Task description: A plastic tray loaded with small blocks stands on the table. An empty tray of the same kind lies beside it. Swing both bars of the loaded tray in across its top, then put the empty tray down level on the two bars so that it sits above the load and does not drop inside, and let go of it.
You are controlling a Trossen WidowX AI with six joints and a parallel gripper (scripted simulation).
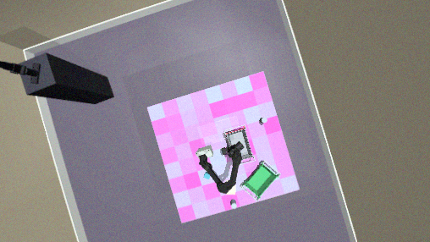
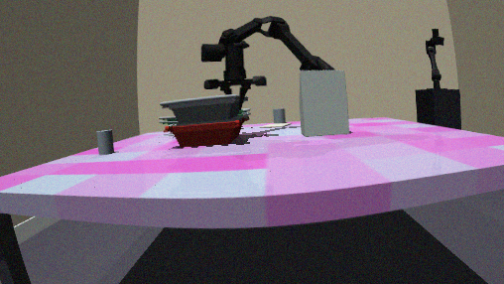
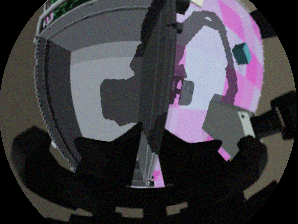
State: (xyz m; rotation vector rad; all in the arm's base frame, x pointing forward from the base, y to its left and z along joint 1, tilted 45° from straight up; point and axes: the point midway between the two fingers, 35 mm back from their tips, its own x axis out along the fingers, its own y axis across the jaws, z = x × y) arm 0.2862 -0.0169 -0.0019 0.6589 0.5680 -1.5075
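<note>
My gripper tip is 80 mm short of the grey tray, 20 mm below it and 10 mm to the left of it. Also, from my gripper tip: cream slab: 420 mm to the right, 140 mm behind, 80 mm below; cyan block: 330 mm behind, 210 mm to the right, 60 mm below.
</note>
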